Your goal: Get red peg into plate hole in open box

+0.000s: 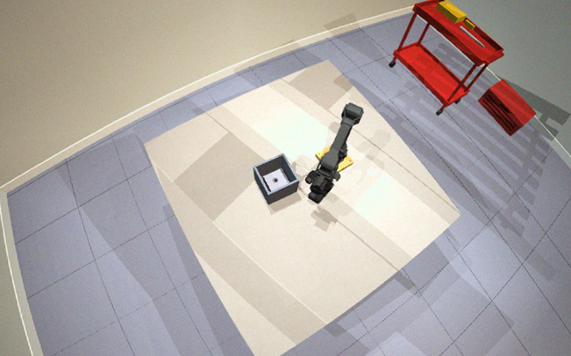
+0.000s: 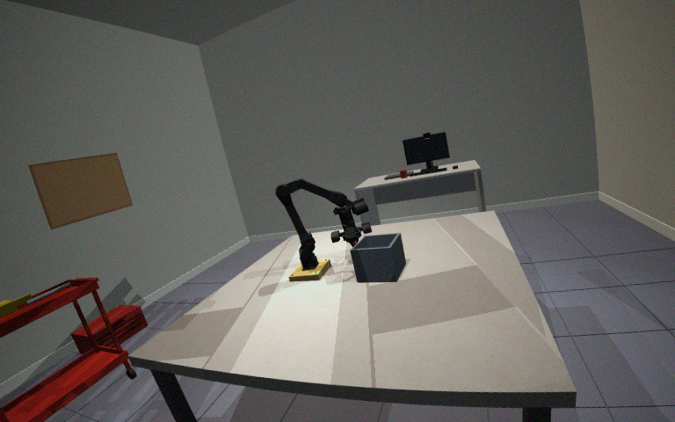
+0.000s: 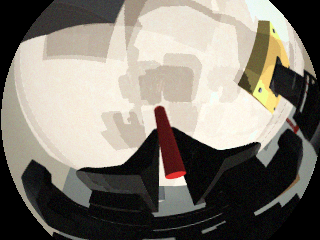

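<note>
Right now my gripper tip is 150 mm short of the pale plate, 200 mm to the left of it and 10 mm above it. The rest, counted from my gripper tip: red peg (10 mm to the right, 10 mm above).
</note>
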